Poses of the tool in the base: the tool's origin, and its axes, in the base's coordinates. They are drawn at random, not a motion.
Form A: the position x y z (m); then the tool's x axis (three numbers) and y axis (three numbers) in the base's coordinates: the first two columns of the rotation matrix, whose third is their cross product.
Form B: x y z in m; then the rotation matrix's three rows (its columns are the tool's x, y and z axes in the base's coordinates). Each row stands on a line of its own. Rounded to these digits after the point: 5 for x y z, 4 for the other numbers.
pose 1, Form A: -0.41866 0.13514 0.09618 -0.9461 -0.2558 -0.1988 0.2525 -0.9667 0.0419
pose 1, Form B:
-0.41866 0.13514 0.09618
-0.9461 0.2525 -0.2029
-0.2558 -0.9667 -0.0106
-0.1988 0.0419 0.9792

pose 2, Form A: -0.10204 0.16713 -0.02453 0.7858 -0.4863 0.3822 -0.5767 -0.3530 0.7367
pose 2, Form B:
-0.10204 0.16713 -0.02453
0.7858 -0.5767 -0.2233
-0.4863 -0.3530 -0.7993
0.3822 0.7367 -0.5578

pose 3, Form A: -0.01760 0.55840 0.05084 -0.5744 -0.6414 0.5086 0.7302 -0.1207 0.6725
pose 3, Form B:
-0.01760 0.55840 0.05084
-0.5744 0.7302 -0.3700
-0.6414 -0.1207 0.7577
0.5086 0.6725 0.5377

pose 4, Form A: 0.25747 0.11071 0.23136 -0.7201 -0.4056 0.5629 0.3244 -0.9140 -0.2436
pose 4, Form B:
0.25747 0.11071 0.23136
-0.7201 0.3244 0.6133
-0.4056 -0.9140 0.0072
0.5629 -0.2436 0.7897

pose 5, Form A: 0.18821 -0.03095 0.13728 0.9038 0.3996 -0.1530 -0.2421 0.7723 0.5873
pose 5, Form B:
0.18821 -0.03095 0.13728
0.9038 -0.2421 0.3528
0.3996 0.7723 -0.4938
-0.1530 0.5873 0.7947

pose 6, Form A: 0.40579 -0.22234 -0.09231 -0.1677 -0.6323 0.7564 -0.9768 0.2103 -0.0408
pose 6, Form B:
0.40579 -0.22234 -0.09231
-0.1677 -0.9768 -0.1333
-0.6323 0.2103 -0.7457
0.7564 -0.0408 -0.6529

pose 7, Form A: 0.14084 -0.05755 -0.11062 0.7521 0.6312 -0.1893 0.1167 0.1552 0.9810
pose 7, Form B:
0.14084 -0.05755 -0.11062
0.7521 0.1167 0.6486
0.6312 0.1552 -0.7599
-0.1893 0.9810 0.0431

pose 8, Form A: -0.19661 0.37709 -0.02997 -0.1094 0.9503 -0.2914 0.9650 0.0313 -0.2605
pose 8, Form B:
-0.19661 0.37709 -0.02997
-0.1094 0.9650 -0.2384
0.9503 0.0313 -0.3097
-0.2914 -0.2605 -0.9205

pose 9, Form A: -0.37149 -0.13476 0.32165 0.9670 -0.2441 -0.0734 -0.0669 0.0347 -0.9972
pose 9, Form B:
-0.37149 -0.13476 0.32165
0.9670 -0.0669 0.2460
-0.2441 0.0347 0.9692
-0.0734 -0.9972 0.0172

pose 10, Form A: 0.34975 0.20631 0.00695 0.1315 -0.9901 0.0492 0.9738 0.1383 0.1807
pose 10, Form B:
0.34975 0.20631 0.00695
0.1315 0.9738 -0.1857
-0.9901 0.1383 0.0241
0.0492 0.1807 0.9823

